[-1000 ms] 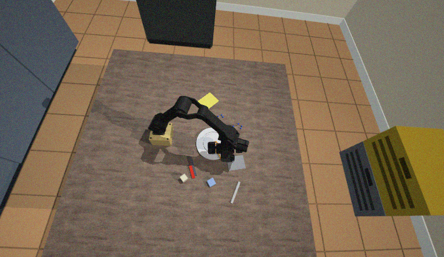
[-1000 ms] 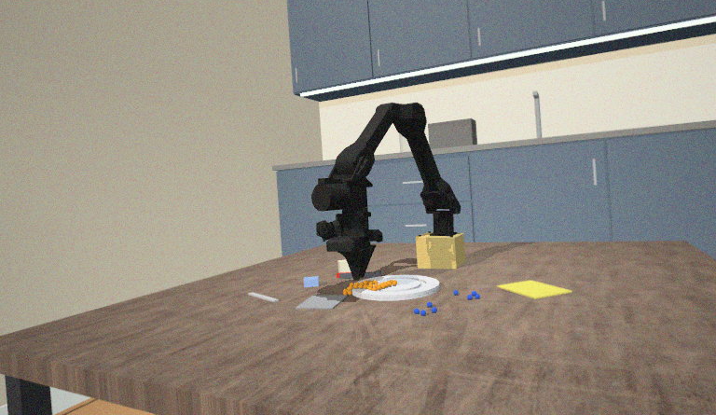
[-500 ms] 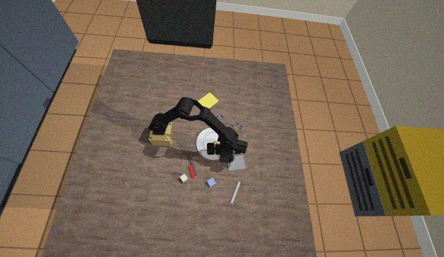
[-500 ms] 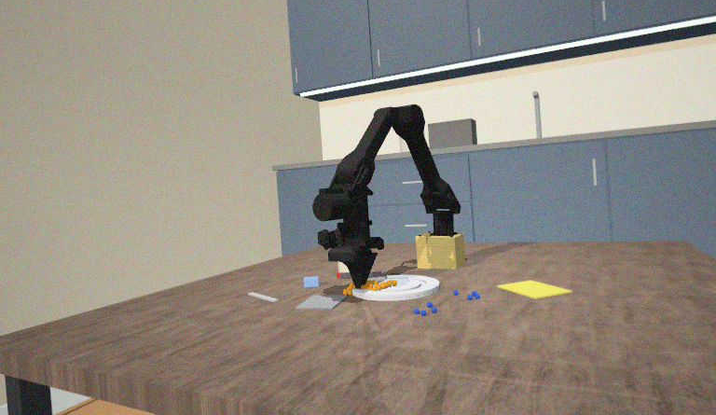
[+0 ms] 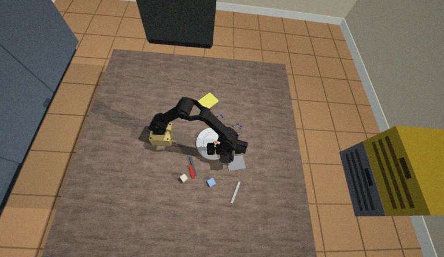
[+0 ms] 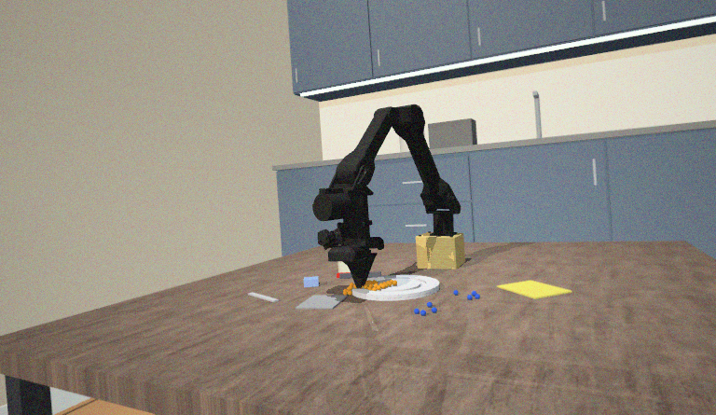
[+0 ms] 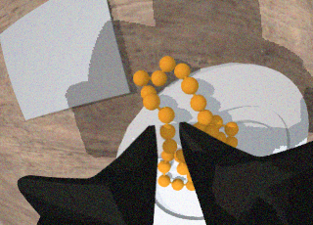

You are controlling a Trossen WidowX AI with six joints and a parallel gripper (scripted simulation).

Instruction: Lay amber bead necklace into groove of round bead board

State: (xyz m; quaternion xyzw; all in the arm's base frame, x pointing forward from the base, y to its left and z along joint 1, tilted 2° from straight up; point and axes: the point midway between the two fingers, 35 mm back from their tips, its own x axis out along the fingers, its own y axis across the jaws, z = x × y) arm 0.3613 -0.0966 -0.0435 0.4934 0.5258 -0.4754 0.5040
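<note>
Right now my gripper tip is 80 mm short of the grey square tile, 50 mm to the left of it and 10 mm above it. The rest, counted from my gripper tip: red stick (170 mm behind, 100 mm to the right, 10 mm below); then white stick (70 mm ahead, 220 mm to the right, 10 mm below); then light blue cube (60 mm behind, 170 mm to the right, 10 mm below).
</note>
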